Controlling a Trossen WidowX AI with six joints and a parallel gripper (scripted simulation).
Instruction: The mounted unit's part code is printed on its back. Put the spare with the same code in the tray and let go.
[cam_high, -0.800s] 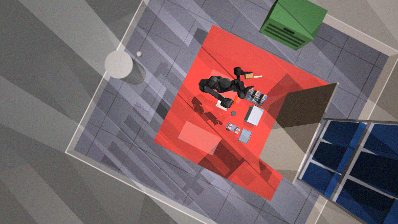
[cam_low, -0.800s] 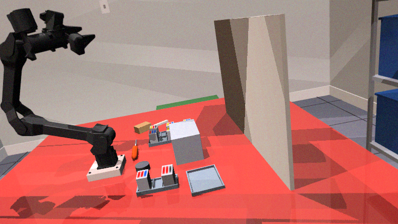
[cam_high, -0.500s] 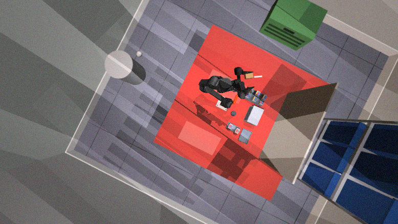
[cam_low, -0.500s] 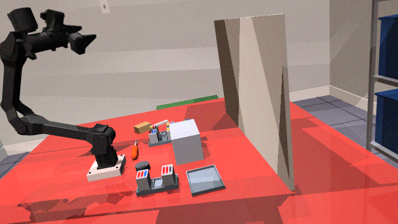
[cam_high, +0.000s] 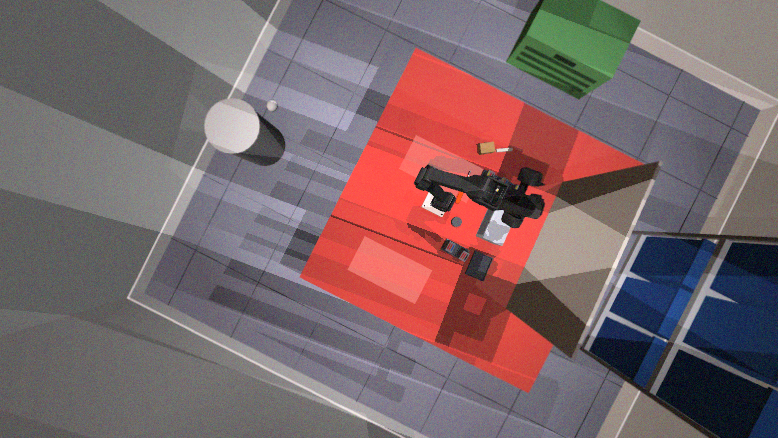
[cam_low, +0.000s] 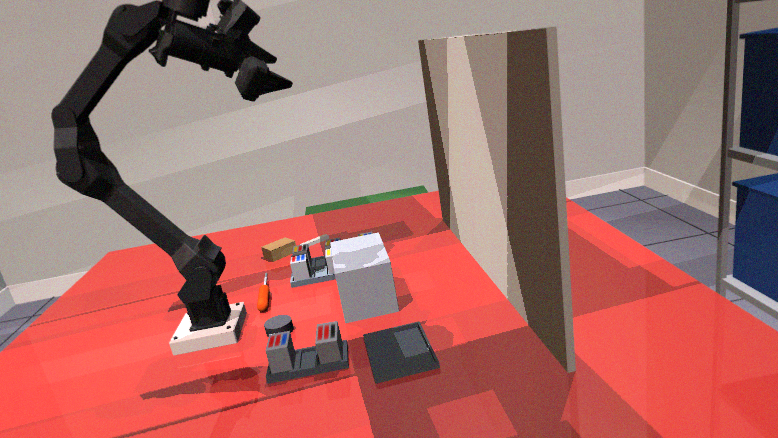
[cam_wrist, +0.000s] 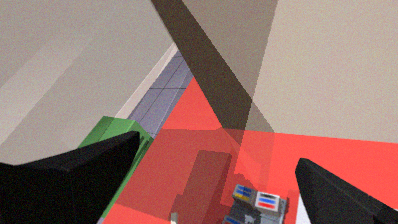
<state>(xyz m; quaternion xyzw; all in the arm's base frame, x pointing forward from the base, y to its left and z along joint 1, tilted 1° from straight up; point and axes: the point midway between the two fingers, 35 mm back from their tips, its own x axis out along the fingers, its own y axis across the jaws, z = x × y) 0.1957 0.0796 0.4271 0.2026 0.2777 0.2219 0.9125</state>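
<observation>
My gripper tip is 7 cm short of the mounted unit, 7 cm to the left of it and 39 cm above it. From my gripper tip the other things lie so: tall beige panel (32 cm ahead, 6 cm to the right, 21 cm below); then holder (3 cm behind, 27 cm to the right, 43 cm below); then tan block (13 cm behind, 25 cm to the left, 42 cm below).
</observation>
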